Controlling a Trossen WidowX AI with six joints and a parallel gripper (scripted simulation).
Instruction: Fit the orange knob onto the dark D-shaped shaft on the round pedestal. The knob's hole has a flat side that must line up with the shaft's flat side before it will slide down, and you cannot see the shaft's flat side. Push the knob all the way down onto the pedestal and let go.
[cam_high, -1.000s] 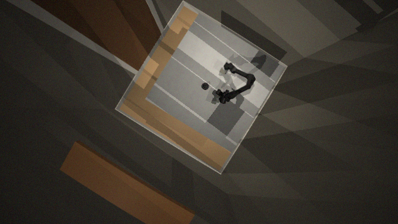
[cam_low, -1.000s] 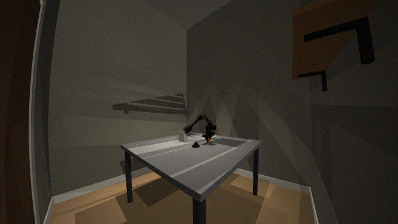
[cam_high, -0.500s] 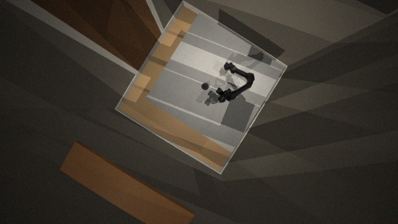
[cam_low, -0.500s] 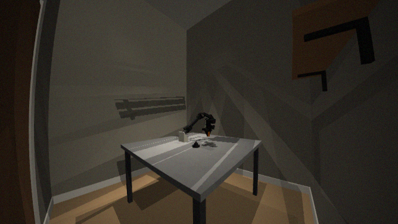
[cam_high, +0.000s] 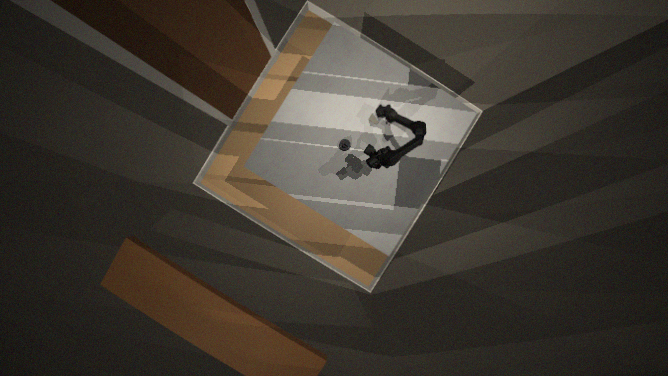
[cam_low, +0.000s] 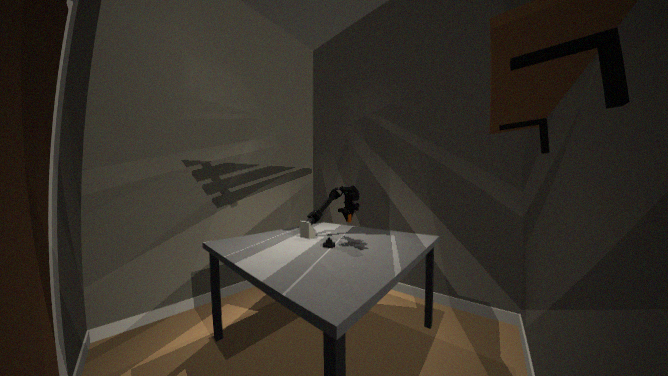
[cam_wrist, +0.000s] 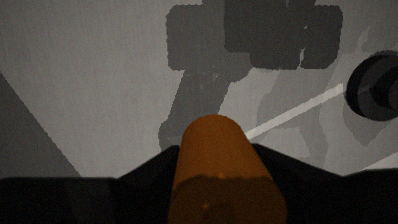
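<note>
The dark round pedestal lies 230 mm to the right of my gripper tip, 110 mm below it and 30 mm ahead of it. From my gripper tip the other things lie so: orange knob (20 mm above).
</note>
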